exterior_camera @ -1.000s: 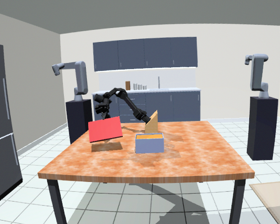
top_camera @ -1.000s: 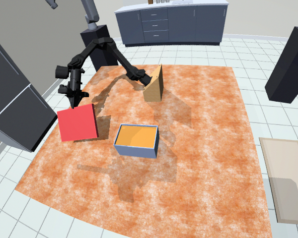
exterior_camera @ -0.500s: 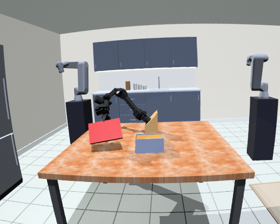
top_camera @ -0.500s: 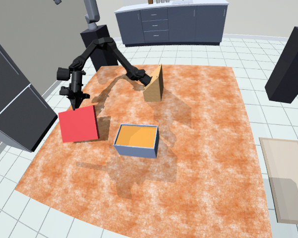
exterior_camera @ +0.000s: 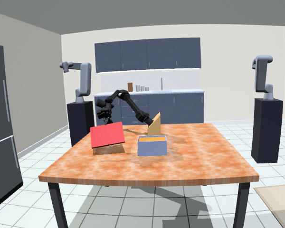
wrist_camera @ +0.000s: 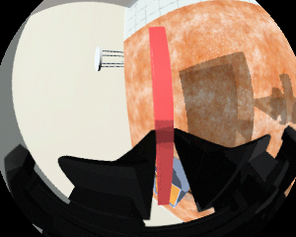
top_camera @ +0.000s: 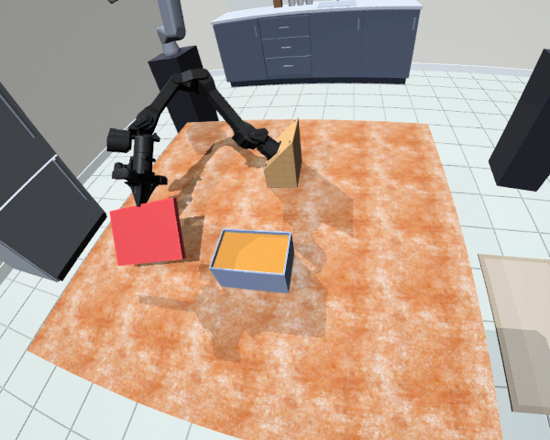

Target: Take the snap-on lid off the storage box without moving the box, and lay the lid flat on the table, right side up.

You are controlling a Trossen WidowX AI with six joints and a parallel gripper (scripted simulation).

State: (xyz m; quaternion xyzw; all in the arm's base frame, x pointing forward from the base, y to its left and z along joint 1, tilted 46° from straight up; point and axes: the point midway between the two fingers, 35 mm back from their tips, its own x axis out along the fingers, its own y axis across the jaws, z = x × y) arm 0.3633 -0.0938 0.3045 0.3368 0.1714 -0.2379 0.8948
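My gripper tip is 6 cm short of the red lid, 5 cm above it and 3 cm to the right of it. Round my gripper tip: storage box: 35 cm to the left, 14 cm below, 1 cm ahead.
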